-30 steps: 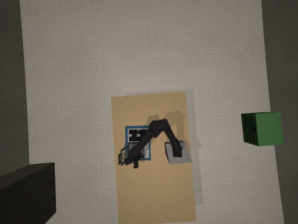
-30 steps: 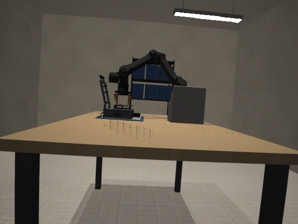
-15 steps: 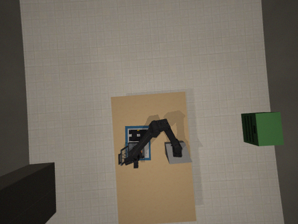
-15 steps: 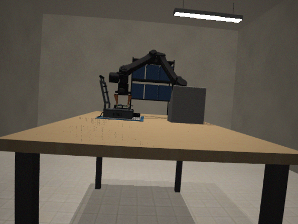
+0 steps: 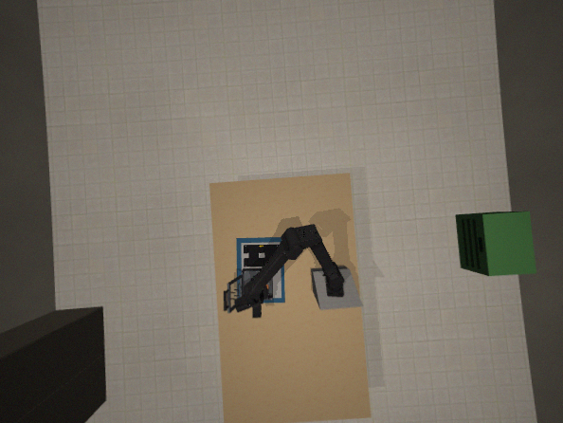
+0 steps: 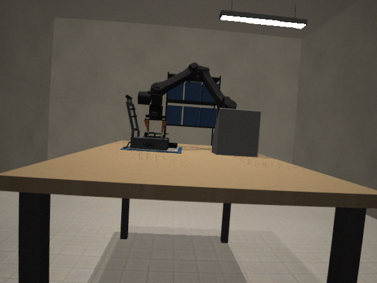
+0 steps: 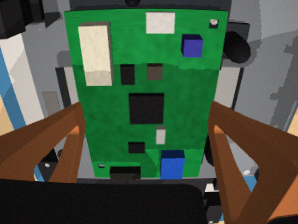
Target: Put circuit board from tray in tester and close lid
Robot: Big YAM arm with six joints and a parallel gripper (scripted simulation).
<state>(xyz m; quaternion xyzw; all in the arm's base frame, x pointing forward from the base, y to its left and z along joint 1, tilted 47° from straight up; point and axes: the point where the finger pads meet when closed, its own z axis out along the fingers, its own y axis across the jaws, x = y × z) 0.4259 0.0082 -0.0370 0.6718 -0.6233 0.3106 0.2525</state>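
Now: hand right at the green circuit board. Also, from my hand: black latch hook: 60 mm behind, 60 mm to the left; then dark pin plate: 10 mm ahead, 10 mm to the left, 20 mm below; then tester lid: 130 mm ahead, 90 mm above.
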